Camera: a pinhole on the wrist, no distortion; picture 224 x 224 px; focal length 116.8 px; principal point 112.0 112.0 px. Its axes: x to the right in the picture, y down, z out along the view. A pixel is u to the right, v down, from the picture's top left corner.
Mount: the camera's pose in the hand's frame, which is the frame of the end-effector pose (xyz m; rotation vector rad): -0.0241 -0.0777 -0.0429 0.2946 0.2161 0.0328
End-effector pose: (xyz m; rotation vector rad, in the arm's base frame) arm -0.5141 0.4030 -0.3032 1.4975 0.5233 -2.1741
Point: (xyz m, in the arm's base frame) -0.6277 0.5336 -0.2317
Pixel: 54.4 31.8
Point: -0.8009 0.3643 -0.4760
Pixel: 205.0 123.2
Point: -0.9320 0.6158 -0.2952
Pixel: 125.2 31.7
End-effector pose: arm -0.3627 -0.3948 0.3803 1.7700 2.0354 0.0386
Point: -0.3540 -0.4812 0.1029
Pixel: 96.4 142.4
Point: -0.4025 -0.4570 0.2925
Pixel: 81.3 151.6
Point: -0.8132 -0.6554 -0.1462
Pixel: 80.9 27.8
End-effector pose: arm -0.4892 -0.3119 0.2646 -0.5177 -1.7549 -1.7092
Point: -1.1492 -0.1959 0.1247
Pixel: 188.8 19.6
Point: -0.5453 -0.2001 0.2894
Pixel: 139.3 201.2
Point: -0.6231 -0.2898 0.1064
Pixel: 98.5 11.7
